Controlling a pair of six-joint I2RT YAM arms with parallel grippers.
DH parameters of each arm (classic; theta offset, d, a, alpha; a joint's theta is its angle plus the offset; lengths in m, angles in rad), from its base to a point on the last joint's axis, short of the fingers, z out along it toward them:
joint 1: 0 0.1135 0.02 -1.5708
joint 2: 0 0 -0.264 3.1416
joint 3: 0.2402 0 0.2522 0
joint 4: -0.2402 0 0.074 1.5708
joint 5: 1.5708 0 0 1.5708
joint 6: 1.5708 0.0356 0 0
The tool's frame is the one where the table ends.
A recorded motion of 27 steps. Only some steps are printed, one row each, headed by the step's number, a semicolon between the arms.
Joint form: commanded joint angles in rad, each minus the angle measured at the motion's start. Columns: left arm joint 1, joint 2, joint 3, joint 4, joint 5, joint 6; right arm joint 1, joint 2, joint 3, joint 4, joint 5, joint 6.
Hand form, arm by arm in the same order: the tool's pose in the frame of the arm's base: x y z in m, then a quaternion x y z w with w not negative. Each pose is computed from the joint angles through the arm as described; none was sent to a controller.
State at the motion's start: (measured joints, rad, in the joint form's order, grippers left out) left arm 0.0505 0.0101 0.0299 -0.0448 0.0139 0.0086; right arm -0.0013 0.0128 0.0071 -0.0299 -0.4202 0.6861
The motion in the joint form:
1: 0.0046 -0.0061 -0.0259 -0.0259 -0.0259 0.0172; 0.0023 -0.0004 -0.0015 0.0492 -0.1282 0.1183
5: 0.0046 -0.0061 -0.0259 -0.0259 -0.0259 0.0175; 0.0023 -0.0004 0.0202 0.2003 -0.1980 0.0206
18: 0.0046 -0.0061 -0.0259 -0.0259 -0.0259 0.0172; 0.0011 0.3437 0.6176 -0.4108 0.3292 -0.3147
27: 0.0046 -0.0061 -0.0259 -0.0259 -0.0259 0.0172; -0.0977 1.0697 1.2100 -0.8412 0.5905 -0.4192
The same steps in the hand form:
1: 0.1101 0.0065 0.1668 -0.01480 0.73150 0.03195 0.68093; 0.1057 0.0187 0.1764 0.08715 0.69790 0.44348 0.55558
5: 0.1101 0.0065 0.1668 -0.01469 0.73151 0.03206 0.68092; 0.1013 0.0207 0.1994 -0.00941 0.65179 0.43625 0.62029
18: 0.1101 0.0065 0.1668 -0.01480 0.73150 0.03195 0.68093; 0.1007 0.0032 0.3096 0.11248 0.75684 0.15286 0.62544
27: 0.1101 0.0065 0.1668 -0.01480 0.73150 0.03195 0.68093; 0.2100 -0.0269 0.3657 0.19962 0.88946 -0.04363 0.40879

